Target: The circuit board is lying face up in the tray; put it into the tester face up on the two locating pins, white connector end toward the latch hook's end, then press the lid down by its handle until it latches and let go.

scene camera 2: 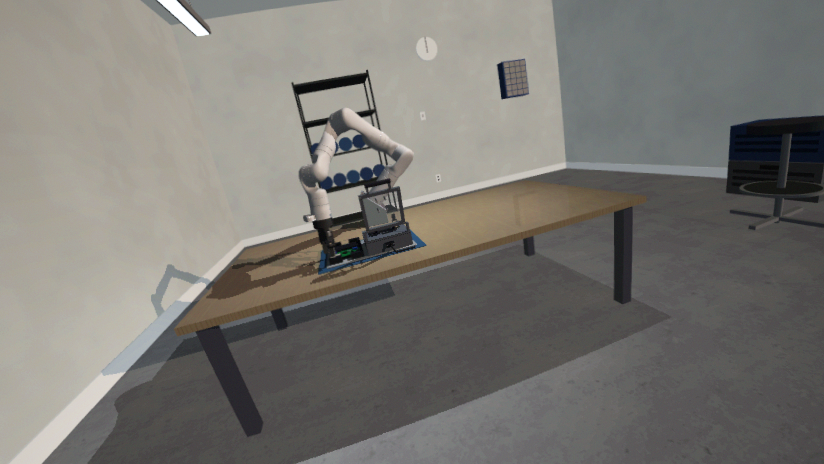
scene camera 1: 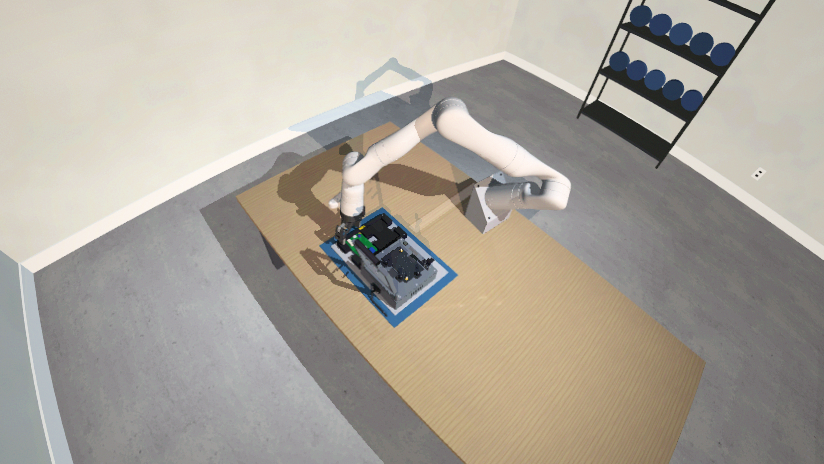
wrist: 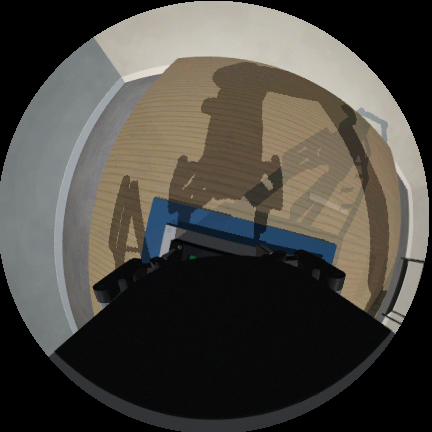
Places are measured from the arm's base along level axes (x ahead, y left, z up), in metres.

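Pixels of known places: gripper, fingertip midpoint: (scene camera 2: 329, 255) (scene camera 1: 349, 234); arm's base, origin of the base link: (scene camera 1: 493, 197).
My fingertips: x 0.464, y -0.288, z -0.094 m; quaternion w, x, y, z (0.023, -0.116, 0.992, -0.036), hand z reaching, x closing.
For each thing: its top centre in the pictures, then the offset to it from my fingertips. "spot": a spot on its surface instead. Level surfaces: height alone.
- green circuit board, middle of its top: (scene camera 1: 361, 245) (scene camera 2: 345, 250) 0.000 m up, 0.001 m back, 0.063 m left
- black tray, surface spot: (scene camera 1: 384, 224) spot: 0.008 m down, 0.130 m back, 0.046 m left
- blue mat, its level: 0.026 m down
- grey tester, surface spot: (scene camera 1: 405, 272) spot: 0.041 m up, 0.010 m back, 0.263 m left
- long wooden table, its level: 0.028 m down
The green circuit board (scene camera 1: 363, 242) (scene camera 2: 345, 251) lies face up in the black tray (scene camera 1: 384, 224) at the left end of the blue mat (scene camera 1: 397, 320) (scene camera 2: 418, 241) (wrist: 225, 224). My gripper (scene camera 1: 347, 234) (scene camera 2: 331, 249) (wrist: 217, 255) is open and reaches down into the tray, its fingers on either side of the board's end. The wrist view shows only a green sliver of the board (wrist: 192, 257); the rest is hidden under my hand. The grey tester (scene camera 1: 405, 272) (scene camera 2: 389, 238) stands next to the tray on the same mat. Its clear lid (scene camera 2: 380, 206) stands open and upright.
The mat sits near the far left of a long wooden table (scene camera 1: 547, 357) (scene camera 2: 518, 207). The arm's base (scene camera 1: 488, 211) stands at the table's back edge. A black shelf rack (scene camera 1: 625, 123) (scene camera 2: 329, 84) with blue balls stands by the wall behind.
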